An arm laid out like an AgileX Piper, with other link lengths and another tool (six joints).
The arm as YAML. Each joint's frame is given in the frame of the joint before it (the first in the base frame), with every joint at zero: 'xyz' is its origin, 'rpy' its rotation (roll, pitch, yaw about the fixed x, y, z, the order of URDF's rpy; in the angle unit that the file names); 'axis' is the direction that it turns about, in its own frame. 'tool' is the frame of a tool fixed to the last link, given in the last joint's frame.
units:
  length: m
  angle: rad
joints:
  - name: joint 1
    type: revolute
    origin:
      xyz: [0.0, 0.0, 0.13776]
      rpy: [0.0, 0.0, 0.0]
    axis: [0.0, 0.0, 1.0]
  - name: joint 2
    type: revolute
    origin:
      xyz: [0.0, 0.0, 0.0]
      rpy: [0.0, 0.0, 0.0]
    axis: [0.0, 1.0, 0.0]
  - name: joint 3
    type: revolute
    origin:
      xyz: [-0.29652, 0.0, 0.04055]
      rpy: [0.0, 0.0, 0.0]
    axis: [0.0, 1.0, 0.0]
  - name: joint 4
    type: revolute
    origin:
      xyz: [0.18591, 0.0, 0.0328]
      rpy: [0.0, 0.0, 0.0]
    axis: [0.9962, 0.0, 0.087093]
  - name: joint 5
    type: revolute
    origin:
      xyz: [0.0, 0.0, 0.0]
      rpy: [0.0, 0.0, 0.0]
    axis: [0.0, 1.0, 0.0]
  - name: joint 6
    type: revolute
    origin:
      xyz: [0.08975, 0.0, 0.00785]
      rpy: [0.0, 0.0, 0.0]
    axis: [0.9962, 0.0, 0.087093]
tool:
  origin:
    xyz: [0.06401, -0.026, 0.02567]
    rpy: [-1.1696, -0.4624, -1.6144]
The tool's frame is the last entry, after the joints.
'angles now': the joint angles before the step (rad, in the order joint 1, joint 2, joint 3, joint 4, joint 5, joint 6). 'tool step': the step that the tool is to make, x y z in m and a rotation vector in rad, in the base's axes. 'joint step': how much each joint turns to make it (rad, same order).
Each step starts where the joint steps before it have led.
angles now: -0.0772, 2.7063, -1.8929, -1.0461, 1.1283, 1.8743
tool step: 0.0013, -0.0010, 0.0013, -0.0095, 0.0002, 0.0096
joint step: -0.0001, 0.0000, 0.0001, -0.0136, -0.0011, 0.0001
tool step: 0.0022, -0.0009, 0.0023, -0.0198, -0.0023, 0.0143
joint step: 0.0021, 0.0009, 0.0001, -0.0256, 0.0011, 0.0067
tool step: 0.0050, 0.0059, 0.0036, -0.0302, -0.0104, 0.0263
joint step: 0.0196, 0.0011, -0.0001, -0.0351, 0.0070, 0.0204
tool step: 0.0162, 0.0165, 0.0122, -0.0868, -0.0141, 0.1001
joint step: 0.0525, 0.0009, -0.0001, -0.1073, 0.0135, 0.0269
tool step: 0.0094, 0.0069, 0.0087, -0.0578, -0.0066, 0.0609
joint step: 0.0223, -0.0001, 0.0005, -0.0729, 0.0073, 0.0100
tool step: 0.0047, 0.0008, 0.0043, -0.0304, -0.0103, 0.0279
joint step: 0.0044, 0.0011, -0.0004, -0.0433, 0.0002, 0.0118
